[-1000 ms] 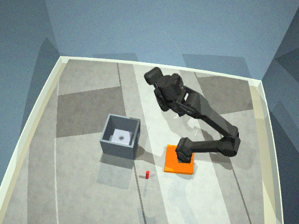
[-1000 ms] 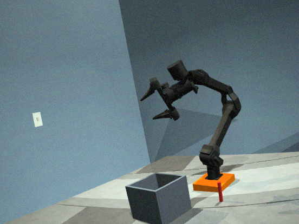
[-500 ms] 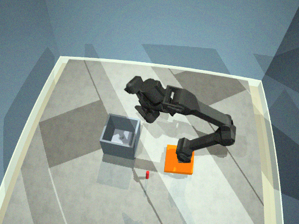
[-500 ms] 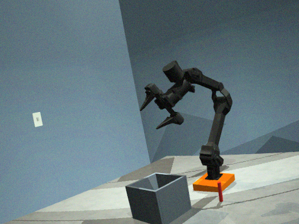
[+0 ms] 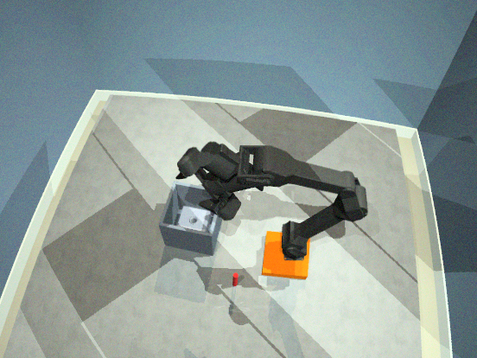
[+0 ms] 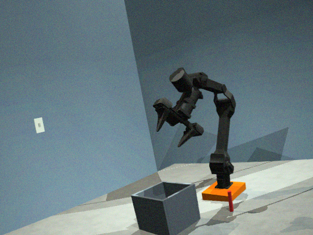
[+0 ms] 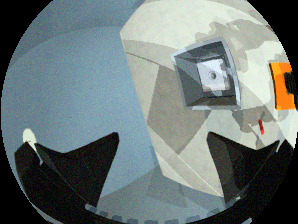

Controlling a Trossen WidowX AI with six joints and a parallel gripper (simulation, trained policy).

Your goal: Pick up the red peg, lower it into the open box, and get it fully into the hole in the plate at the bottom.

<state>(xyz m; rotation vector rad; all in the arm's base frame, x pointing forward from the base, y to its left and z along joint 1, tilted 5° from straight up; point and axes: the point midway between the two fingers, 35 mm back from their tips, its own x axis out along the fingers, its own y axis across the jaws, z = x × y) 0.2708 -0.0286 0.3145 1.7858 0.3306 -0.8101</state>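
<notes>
The red peg is 130 mm behind my gripper tip, 120 mm to the left of it and 270 mm below it. From my gripper tip the other things lie so: light grey plate 10 mm ahead, 60 mm to the right, 270 mm below.
</notes>
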